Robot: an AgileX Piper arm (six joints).
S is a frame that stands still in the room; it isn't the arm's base.
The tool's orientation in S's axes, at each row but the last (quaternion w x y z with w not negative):
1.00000, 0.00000, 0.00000, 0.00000
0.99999, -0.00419, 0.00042, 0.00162
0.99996, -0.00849, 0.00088, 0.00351
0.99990, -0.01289, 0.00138, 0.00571
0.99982, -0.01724, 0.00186, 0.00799
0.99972, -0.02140, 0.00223, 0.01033
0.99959, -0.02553, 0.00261, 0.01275
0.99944, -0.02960, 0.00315, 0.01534
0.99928, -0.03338, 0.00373, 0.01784
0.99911, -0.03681, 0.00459, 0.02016
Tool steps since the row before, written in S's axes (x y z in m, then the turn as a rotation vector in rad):
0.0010, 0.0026, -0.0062, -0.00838, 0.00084, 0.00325
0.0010, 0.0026, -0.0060, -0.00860, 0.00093, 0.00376
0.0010, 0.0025, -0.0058, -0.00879, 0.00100, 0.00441
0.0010, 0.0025, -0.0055, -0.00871, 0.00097, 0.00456
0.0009, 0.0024, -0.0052, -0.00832, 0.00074, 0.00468
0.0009, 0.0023, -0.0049, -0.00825, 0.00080, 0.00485
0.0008, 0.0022, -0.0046, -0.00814, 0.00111, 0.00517
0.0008, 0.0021, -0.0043, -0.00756, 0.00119, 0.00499
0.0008, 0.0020, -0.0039, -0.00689, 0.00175, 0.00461
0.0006, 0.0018, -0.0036, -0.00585, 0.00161, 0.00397
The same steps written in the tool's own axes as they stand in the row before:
0.0010, 0.0026, -0.0062, -0.00838, 0.00084, 0.00325
0.0010, 0.0026, -0.0060, -0.00860, 0.00093, 0.00376
0.0010, 0.0026, -0.0058, -0.00879, 0.00099, 0.00441
0.0010, 0.0026, -0.0054, -0.00871, 0.00095, 0.00456
0.0010, 0.0026, -0.0051, -0.00833, 0.00071, 0.00467
0.0010, 0.0025, -0.0048, -0.00826, 0.00076, 0.00485
0.0009, 0.0024, -0.0045, -0.00814, 0.00105, 0.00518
0.0009, 0.0023, -0.0042, -0.00756, 0.00113, 0.00501
0.0009, 0.0022, -0.0038, -0.00686, 0.00169, 0.00467
0.0007, 0.0020, -0.0035, -0.00582, 0.00155, 0.00403

